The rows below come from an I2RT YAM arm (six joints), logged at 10 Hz.
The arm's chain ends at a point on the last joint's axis. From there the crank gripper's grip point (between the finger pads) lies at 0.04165 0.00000 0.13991 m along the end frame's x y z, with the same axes.
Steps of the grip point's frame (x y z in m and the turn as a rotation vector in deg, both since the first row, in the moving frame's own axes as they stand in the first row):
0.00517 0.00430 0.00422 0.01 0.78 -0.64
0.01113 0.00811 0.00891 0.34 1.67 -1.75
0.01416 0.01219 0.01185 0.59 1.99 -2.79
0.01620 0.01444 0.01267 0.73 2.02 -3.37
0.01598 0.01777 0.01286 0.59 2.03 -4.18
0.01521 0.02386 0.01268 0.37 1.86 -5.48
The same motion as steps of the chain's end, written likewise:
0.00327 0.00480 0.00480 0.01 0.78 -0.64
0.00710 0.01027 0.01019 0.34 1.67 -1.75
0.00941 0.01577 0.01340 0.59 1.99 -2.79
0.01142 0.01880 0.01425 0.73 2.02 -3.37
0.01122 0.02242 0.01444 0.59 2.03 -4.18
0.01093 0.02895 0.01412 0.37 1.86 -5.48

